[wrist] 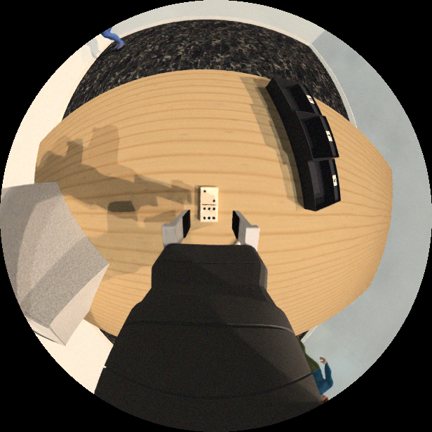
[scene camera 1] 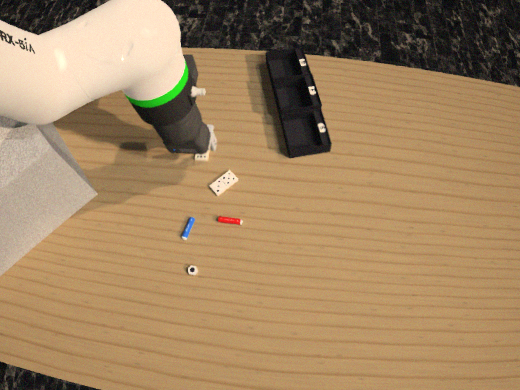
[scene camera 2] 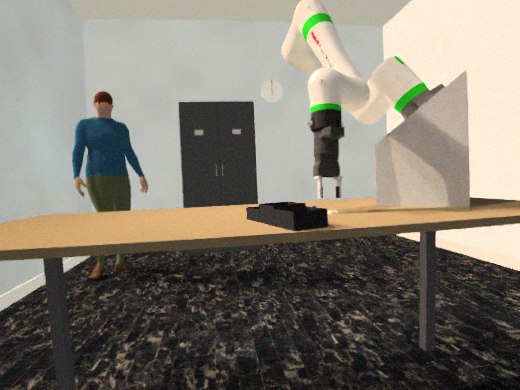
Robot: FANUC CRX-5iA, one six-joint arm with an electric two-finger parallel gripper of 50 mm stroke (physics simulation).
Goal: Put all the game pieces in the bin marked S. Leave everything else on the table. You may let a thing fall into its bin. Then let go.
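Frame: origin at the arm's base, x left, y back, z up, level; centimetres.
Seen in the pictures: gripper, fingertip midpoint: (scene camera 1: 199, 145) (scene camera 2: 329, 198); arm's base at its link origin: (scene camera 2: 425, 114).
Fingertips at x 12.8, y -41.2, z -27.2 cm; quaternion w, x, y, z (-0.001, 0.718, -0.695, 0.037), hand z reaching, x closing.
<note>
Pixels of each thing's top centre, then the offset from my fingertips to it. "*": a spot on its surface instead.
- second white domino at its top centre: (scene camera 1: 223, 182) dx -5.5, dy -5.4, dz -3.7 cm
- bin marked S at a spot on its surface: (scene camera 1: 309, 150) * dx +2.8, dy -20.9, dz -2.3 cm
- red cylinder at its top centre: (scene camera 1: 230, 219) dx -12.9, dy -8.0, dz -3.3 cm
- blue cylinder at its top centre: (scene camera 1: 187, 227) dx -15.6, dy -0.3, dz -3.3 cm
- small white nut-like piece at its top centre: (scene camera 1: 192, 269) dx -23.2, dy -2.7, dz -3.5 cm
A white domino (scene camera 1: 202, 157) (wrist: 209, 204) lies flat on the table, partly hidden by the arm in scene camera 1. A second white domino (scene camera 1: 224, 182) lies flat and slanted beside it. My gripper (scene camera 2: 329, 194) (wrist: 210, 218) is open and empty, above the table. In the wrist view the first domino shows between and slightly beyond the fingertips, its long side running away from me. The bin marked S (scene camera 1: 309, 150) (wrist: 325, 205) is the end compartment of the black three-part tray, nearest the dominoes; no piece shows in the visible part of it.
A red cylinder (scene camera 1: 230, 220), a blue cylinder (scene camera 1: 188, 228) and a small white nut-like piece (scene camera 1: 192, 270) lie on the table. The tray's other two compartments adjoin bin S. The grey robot base (scene camera 1: 40, 195) (scene camera 2: 425, 165) (wrist: 55, 260) stands beside the work area. A person (scene camera 2: 106, 150) stands beyond the table.
</note>
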